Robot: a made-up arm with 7 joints. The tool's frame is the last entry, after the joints.
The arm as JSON. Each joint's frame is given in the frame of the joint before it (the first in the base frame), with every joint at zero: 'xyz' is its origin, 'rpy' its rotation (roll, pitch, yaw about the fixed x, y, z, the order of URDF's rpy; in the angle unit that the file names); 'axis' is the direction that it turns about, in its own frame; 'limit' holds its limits. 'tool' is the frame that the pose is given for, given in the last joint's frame.
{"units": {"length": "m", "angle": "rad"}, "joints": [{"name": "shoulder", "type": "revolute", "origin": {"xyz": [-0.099, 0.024, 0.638], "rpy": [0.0, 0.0, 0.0]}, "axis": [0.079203, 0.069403, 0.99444], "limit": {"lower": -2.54, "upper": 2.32}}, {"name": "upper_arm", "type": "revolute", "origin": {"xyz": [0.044, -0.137, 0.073], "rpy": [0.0, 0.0, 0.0]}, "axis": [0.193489, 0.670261, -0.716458], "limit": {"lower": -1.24, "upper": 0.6}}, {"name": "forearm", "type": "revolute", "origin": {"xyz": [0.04, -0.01, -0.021], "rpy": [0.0, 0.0, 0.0]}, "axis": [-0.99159, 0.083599, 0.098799], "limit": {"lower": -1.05, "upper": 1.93}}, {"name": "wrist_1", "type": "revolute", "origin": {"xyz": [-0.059, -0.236, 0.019], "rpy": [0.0, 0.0, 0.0]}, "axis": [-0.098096, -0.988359, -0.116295], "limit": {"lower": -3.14, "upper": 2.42}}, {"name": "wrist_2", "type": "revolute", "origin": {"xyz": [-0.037, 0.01, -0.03], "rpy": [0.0, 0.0, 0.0]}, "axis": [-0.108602, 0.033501, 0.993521], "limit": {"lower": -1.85, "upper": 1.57}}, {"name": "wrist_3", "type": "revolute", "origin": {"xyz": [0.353, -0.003, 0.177], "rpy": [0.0, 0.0, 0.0]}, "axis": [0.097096, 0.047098, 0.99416], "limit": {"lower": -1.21, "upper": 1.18}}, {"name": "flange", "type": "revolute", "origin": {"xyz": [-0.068, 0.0, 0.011], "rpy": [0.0, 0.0, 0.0]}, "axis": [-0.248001, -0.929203, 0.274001], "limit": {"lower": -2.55, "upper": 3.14}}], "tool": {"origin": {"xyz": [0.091, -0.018, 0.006], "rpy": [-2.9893, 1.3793, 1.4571]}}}
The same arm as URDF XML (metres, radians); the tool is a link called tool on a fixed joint. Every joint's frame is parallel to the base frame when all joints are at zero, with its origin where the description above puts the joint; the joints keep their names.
<robot name="arm">
<link name="base"/>
<link name="link1"/>
<link name="link2"/>
<link name="link3"/>
<link name="link4"/>
<link name="link5"/>
<link name="link6"/>
<link name="link7"/>
<link name="tool"/>
<joint name="shoulder" type="revolute"><parent link="base"/><child link="link1"/><origin xyz="-0.0990 0.0240 0.6380"/><axis xyz="0.079203 0.069403 0.99444"/><limit lower="-2.5400" upper="2.3200"/></joint>
<joint name="upper_arm" type="revolute"><parent link="link1"/><child link="link2"/><origin xyz="0.0440 -0.1370 0.0730"/><axis xyz="0.193489 0.670261 -0.716458"/><limit lower="-1.2400" upper="0.6000"/></joint>
<joint name="forearm" type="revolute"><parent link="link2"/><child link="link3"/><origin xyz="0.0400 -0.0100 -0.0210"/><axis xyz="-0.99159 0.083599 0.098799"/><limit lower="-1.0500" upper="1.9300"/></joint>
<joint name="wrist_1" type="revolute"><parent link="link3"/><child link="link4"/><origin xyz="-0.0590 -0.2360 0.0190"/><axis xyz="-0.098096 -0.988359 -0.116295"/><limit lower="-3.1400" upper="2.4200"/></joint>
<joint name="wrist_2" type="revolute"><parent link="link4"/><child link="link5"/><origin xyz="-0.0370 0.0100 -0.0300"/><axis xyz="-0.108602 0.033501 0.993521"/><limit lower="-1.8500" upper="1.5700"/></joint>
<joint name="wrist_3" type="revolute"><parent link="link5"/><child link="link6"/><origin xyz="0.3530 -0.0030 0.1770"/><axis xyz="0.097096 0.047098 0.99416"/><limit lower="-1.2100" upper="1.1800"/></joint>
<joint name="flange" type="revolute"><parent link="link6"/><child link="link7"/><origin xyz="-0.0680 0.0000 0.0110"/><axis xyz="-0.248001 -0.929203 0.274001"/><limit lower="-2.5500" upper="3.1400"/></joint>
<joint name="tool_fixed" type="fixed"><parent link="link7"/><child link="tool"/><origin xyz="0.0910 -0.0180 0.0060" rpy="-2.9893 1.3793 1.4571"/></joint>
</robot>

